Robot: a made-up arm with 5 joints.
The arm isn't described. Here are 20 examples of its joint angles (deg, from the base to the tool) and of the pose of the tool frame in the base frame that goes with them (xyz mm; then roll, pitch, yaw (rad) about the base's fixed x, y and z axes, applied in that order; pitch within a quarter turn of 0, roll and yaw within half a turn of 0).
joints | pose
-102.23 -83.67 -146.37 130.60 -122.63 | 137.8 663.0 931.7 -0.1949 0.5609 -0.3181
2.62 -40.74 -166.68 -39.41 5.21 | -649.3 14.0 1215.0 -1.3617 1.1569 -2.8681
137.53 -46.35 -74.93 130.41 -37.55 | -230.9 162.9 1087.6 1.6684 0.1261 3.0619
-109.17 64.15 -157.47 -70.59 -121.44 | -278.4 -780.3 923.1 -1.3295 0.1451 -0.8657
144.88 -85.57 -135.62 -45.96 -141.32 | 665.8 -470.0 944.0 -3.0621 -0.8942 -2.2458
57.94 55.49 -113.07 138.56 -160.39 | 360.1 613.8 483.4 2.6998 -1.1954 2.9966
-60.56 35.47 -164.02 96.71 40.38 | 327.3 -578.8 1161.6 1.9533 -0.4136 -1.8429
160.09 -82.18 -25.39 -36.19 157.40 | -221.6 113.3 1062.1 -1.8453 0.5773 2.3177
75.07 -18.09 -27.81 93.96 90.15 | 103.6 411.7 474.9 0.7320 -0.0020 -0.2623
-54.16 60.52 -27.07 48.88 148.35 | -24.0 -11.4 97.4 0.2512 -1.0041 -2.7293
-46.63 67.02 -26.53 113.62 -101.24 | 1.4 34.8 232.2 -2.0151 -0.0852 0.5800
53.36 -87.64 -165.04 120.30 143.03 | -462.1 -617.3 772.2 -2.1535 0.6313 0.0908
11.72 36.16 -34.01 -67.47 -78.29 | 430.8 145.4 229.0 0.4388 -0.1855 1.6890
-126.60 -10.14 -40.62 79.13 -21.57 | -297.2 -415.1 516.4 1.7668 0.4577 -1.7873
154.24 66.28 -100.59 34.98 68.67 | -730.5 369.8 165.0 1.5599 0.0042 1.4935
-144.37 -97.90 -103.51 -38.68 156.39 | 556.7 455.1 1049.6 -0.9626 -0.9178 3.0437
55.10 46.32 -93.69 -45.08 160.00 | 489.0 710.4 513.9 -3.0171 1.2192 -0.4922
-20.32 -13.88 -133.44 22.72 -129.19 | 220.2 -57.2 1467.8 -0.7273 0.5470 0.7826
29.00 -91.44 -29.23 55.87 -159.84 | 164.7 114.9 973.8 0.9387 1.0148 2.9362
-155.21 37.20 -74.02 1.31 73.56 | -738.4 -304.4 384.0 2.1710 -0.1651 2.2392
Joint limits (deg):
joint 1: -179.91..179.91
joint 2: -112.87..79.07
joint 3: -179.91..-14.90
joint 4: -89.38..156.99
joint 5: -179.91..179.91
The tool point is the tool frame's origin. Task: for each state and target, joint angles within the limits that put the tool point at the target. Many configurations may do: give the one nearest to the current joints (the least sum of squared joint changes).
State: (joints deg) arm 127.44 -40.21 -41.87 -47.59 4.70
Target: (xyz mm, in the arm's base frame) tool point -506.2 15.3 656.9
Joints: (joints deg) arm 177.23 -30.04 -15.05 -48.09 1.81
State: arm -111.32 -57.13 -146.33 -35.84 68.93
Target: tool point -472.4 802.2 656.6
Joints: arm -60.41 -83.28 -162.61 -35.83 70.13
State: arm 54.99 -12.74 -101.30 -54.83 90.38
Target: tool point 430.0 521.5 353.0
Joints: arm 49.76 36.01 -56.46 -48.33 92.20
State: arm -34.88 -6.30 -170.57 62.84 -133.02
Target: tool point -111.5 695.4 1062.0
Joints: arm -81.24 -56.87 -179.91 86.06 -131.89
